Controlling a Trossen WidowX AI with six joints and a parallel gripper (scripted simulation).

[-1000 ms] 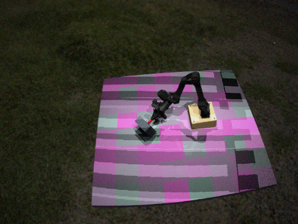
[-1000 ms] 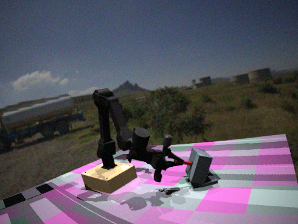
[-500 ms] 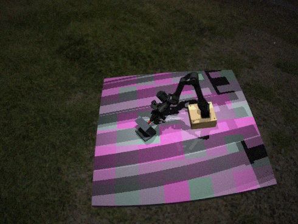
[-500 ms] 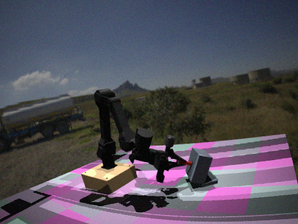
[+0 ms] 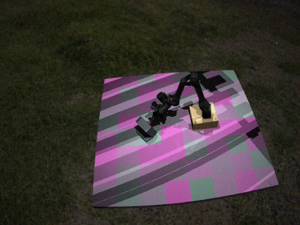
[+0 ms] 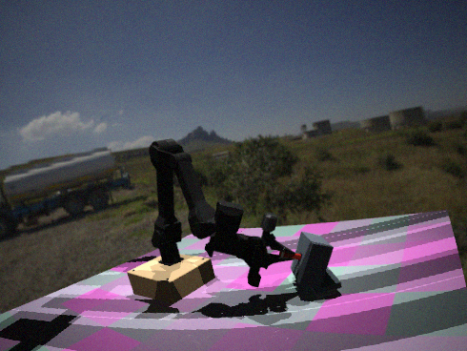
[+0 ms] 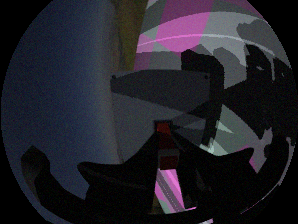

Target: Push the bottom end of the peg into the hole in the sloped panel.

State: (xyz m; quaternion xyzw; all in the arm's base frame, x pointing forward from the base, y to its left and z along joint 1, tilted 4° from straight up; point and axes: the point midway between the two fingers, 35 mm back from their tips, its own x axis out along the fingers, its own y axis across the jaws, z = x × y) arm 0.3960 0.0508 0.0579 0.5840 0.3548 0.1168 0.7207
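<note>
My gripper tip is now 1 cm to the left of the peg, 1 cm below it and 1 cm past it. The rest, counted from my gripper tip: dark foot (9 cm below, 5 cm ahead, 4 cm to the left); then sloped grey panel (3 cm to the left, 3 cm ahead, 2 cm below).
</note>
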